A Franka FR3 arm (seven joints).
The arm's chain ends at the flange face. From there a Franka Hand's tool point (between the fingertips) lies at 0.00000 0.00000 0.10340 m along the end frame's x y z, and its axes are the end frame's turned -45 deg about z.
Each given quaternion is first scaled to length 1.
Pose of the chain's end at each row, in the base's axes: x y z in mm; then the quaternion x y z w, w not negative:
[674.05 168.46 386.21 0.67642 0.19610 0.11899 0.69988]
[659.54 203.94 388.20 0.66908 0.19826 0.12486 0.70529]
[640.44 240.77 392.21 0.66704 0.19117 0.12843 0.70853]
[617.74 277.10 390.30 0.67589 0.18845 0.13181 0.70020]
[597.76 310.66 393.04 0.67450 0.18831 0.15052 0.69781]
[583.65 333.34 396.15 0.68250 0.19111 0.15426 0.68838]
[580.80 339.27 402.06 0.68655 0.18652 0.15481 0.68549]
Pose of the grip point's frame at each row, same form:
[719.08 75.38 387.04 0.54989 0.44003 -0.15790 0.69214]
[705.73 111.47 390.89 0.54228 0.43921 -0.15455 0.69939]
[686.17 148.11 396.04 0.54311 0.43188 -0.15249 0.70375]
[663.45 184.37 391.88 0.55233 0.43276 -0.14618 0.69734]
[645.93 219.19 395.02 0.55109 0.43209 -0.12798 0.70229]
[632.63 242.28 395.67 0.55742 0.43775 -0.12091 0.69502]
[629.22 247.92 400.79 0.56291 0.43505 -0.11930 0.69255]

